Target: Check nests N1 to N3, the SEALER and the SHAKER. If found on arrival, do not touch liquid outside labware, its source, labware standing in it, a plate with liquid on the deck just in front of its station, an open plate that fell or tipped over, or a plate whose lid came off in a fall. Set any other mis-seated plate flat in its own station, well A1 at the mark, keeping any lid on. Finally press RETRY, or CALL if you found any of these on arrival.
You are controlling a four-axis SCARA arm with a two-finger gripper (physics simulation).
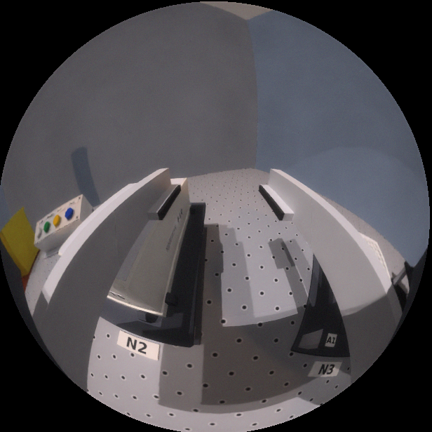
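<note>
My gripper is shut to its narrow setting, with a gap between its two pads and nothing held. It is over the deck between nests N2 and N3. A cream, box-like labware piece with small print on its side is at N2, partly behind the left finger; its seating is hard to judge. The N3 nest shows its A1 mark; the right finger hides much of it. A pale gridded piece shows past that finger. A button box stands at the left, its labels unreadable. N1, SEALER and SHAKER cannot be made out.
The perforated deck runs between the nests, with shadows across it. The N2 label and N3 label lie at the front. A yellow panel is at the far left. Dark parts show at the far right. Walls rise behind.
</note>
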